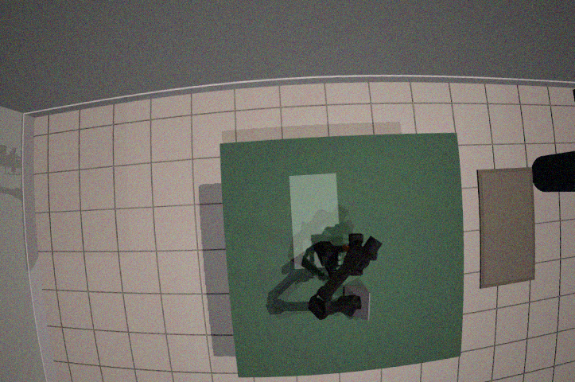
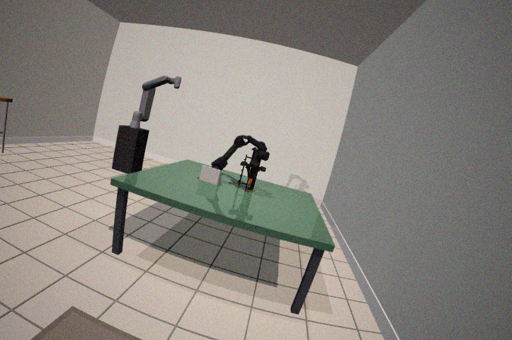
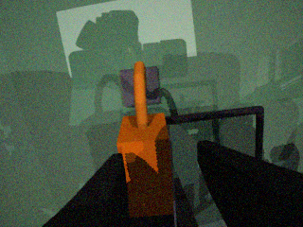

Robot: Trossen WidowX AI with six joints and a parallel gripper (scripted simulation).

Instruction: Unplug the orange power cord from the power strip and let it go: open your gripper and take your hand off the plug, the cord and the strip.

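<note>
My gripper tip is 1 cm short of the orange plug, 4 cm to the right of it and 2 cm above it.
</note>
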